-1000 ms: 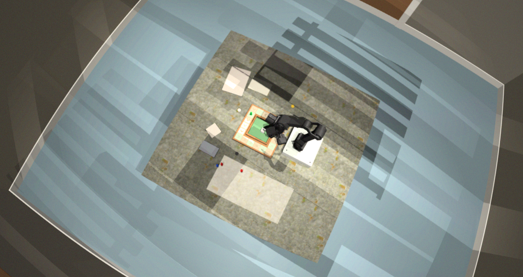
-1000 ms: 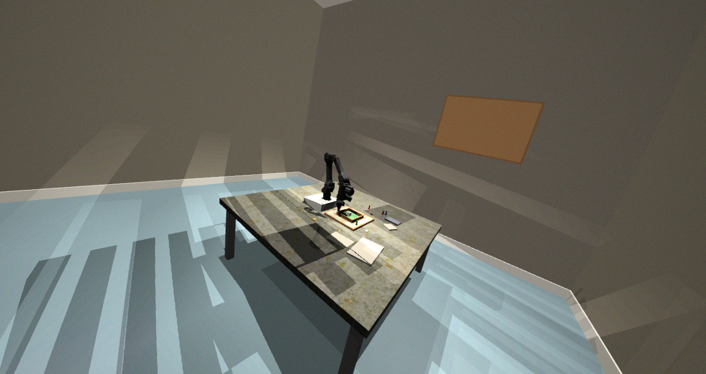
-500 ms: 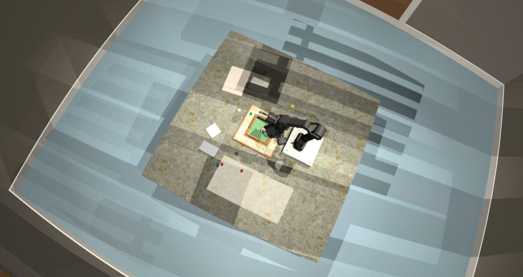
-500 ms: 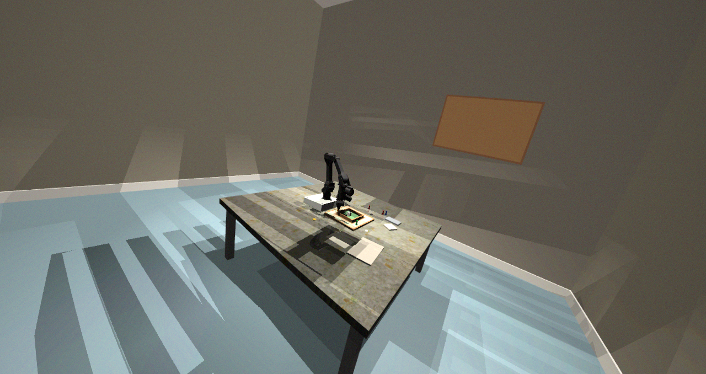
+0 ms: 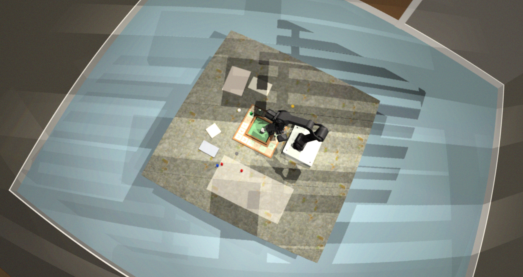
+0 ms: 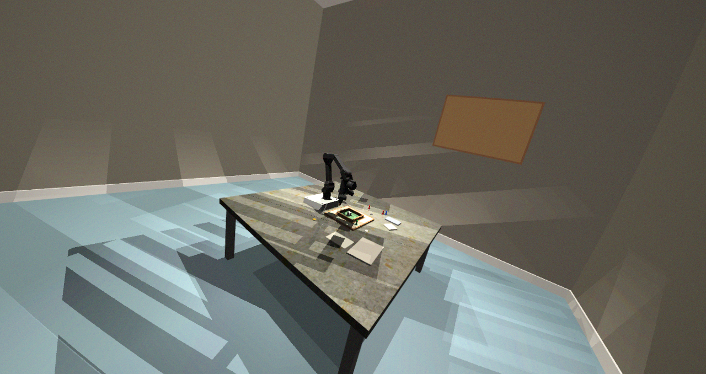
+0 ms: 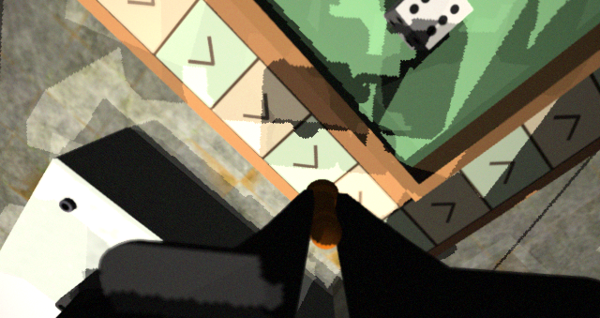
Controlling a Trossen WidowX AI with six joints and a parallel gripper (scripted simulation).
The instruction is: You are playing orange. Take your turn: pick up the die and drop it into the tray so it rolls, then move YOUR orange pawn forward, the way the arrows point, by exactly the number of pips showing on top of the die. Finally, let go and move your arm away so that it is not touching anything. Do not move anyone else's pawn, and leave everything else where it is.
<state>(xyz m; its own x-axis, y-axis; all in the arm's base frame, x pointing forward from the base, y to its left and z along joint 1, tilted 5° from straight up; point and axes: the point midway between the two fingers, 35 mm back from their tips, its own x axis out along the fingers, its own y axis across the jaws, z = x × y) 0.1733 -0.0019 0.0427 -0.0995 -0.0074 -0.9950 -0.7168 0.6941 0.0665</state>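
The green pawn lies 220 mm ahead of my gripper tip, 30 mm to the right of it and 50 mm below it. From my gripper tip the other things lie so: orange pawn: 10 mm above; then dark disc: 150 mm ahead, 250 mm to the left, 70 mm below; then white disc: 310 mm ahead, 20 mm to the right, 70 mm below.
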